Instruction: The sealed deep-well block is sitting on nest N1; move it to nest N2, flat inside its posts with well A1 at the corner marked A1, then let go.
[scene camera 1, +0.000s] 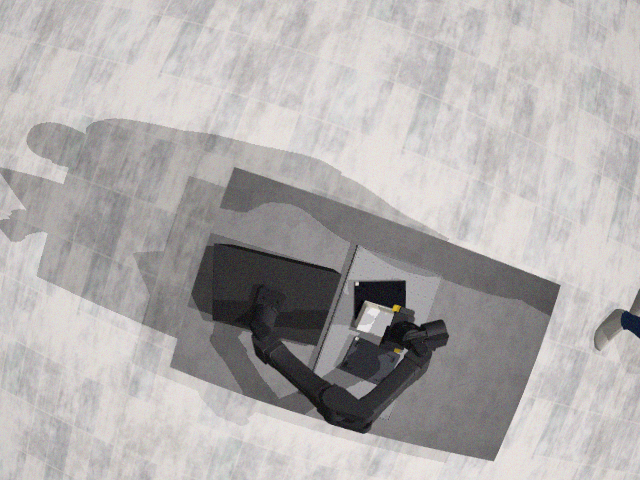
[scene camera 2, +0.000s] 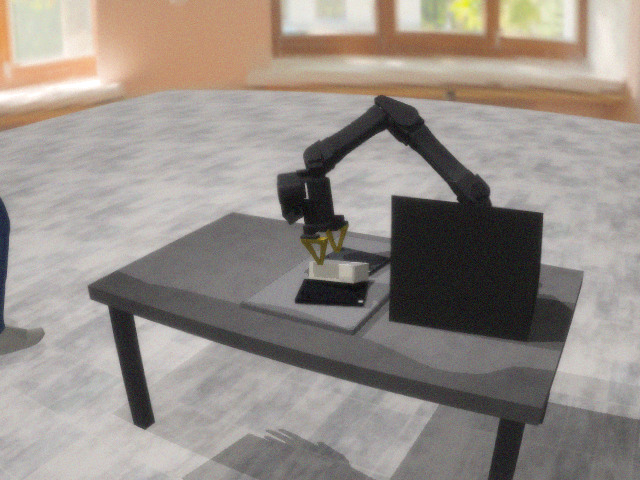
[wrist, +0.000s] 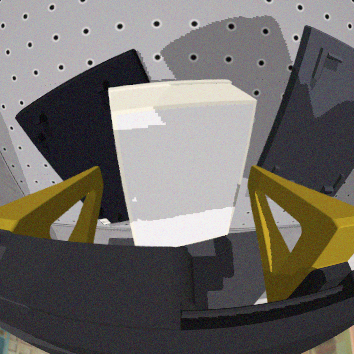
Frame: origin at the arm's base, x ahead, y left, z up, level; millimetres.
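Where they show: gripper, fingertip midpoint: (scene camera 1: 389, 324) (scene camera 2: 329, 258) (wrist: 174, 174); arm's base, origin of the base link: (scene camera 1: 266, 309) (scene camera 2: 476, 242).
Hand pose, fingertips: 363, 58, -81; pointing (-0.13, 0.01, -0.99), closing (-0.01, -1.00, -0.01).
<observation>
Each offset is from my fingertips to the top centre of the thing, as dx, dy, dz. "pt": to the spot under its first point. Level surfaces: height alone.
The sealed block {-27, -2, +8} (scene camera 1: 373, 320) (scene camera 2: 338, 271) (wrist: 180, 160) is cream-white with a pale top. It lies between the two nests, askew to both, and covers part of the black nest {-38, +59, -44} (scene camera 1: 382, 291) (scene camera 2: 328, 294) (wrist: 75, 120) in the wrist view; what bears it underneath is hidden. That nest has a small white corner mark. The dark grey nest {-2, -143, -48} (scene camera 1: 369, 359) (scene camera 2: 374, 258) (wrist: 320, 120) lies on the block's other side, with small posts showing. I cannot read which nest is N1 or N2. My gripper (scene camera 1: 397, 329) (scene camera 2: 329, 256) (wrist: 174, 174) is open, its yellow fingers on either side of the block with gaps.
The nests lie on a light grey perforated board {pt +88, +133, -66} (scene camera 1: 423, 289) (scene camera 2: 279, 299) (wrist: 30, 55) on the grey table {dz -79} (scene camera 1: 491, 361) (scene camera 2: 196, 258). A tall black box or panel (scene camera 1: 289, 279) (scene camera 2: 465, 268) stands beside the board, near the arm's base. A person's foot (scene camera 1: 607, 330) (scene camera 2: 20, 338) shows beyond the table.
</observation>
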